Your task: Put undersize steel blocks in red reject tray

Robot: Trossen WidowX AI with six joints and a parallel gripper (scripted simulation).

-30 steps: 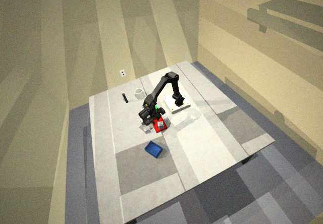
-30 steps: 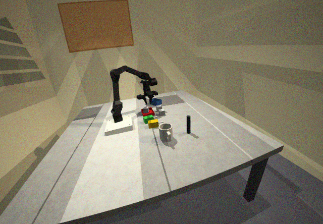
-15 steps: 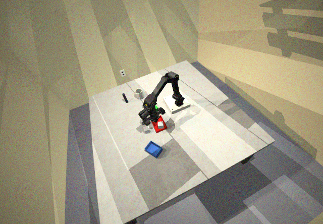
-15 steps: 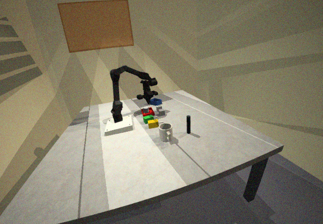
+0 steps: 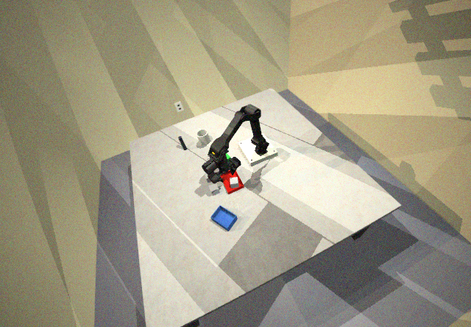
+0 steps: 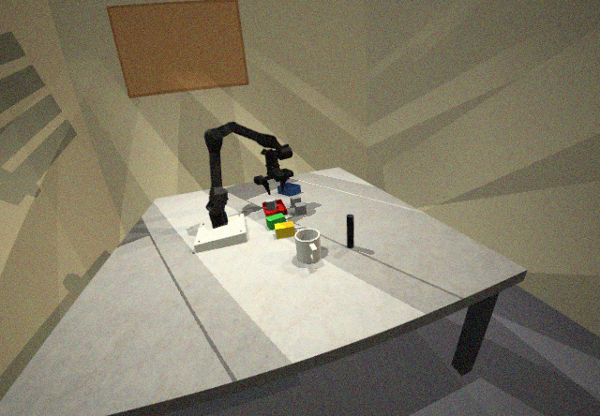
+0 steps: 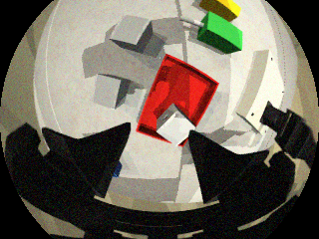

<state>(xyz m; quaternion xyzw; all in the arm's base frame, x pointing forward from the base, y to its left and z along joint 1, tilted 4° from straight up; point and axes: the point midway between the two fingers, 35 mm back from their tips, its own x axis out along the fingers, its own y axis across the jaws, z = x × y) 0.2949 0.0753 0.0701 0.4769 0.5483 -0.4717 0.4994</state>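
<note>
Right now the red reject tray is 20 mm behind my gripper tip, 20 mm to the right of it and 70 mm below it. Round my gripper tip: green GO gauge: 40 mm behind, 170 mm to the right, 60 mm below; then blue tray: 130 mm ahead, 160 mm to the left, 70 mm below; then steel block: 70 mm ahead, 120 mm to the right, 60 mm below.
</note>
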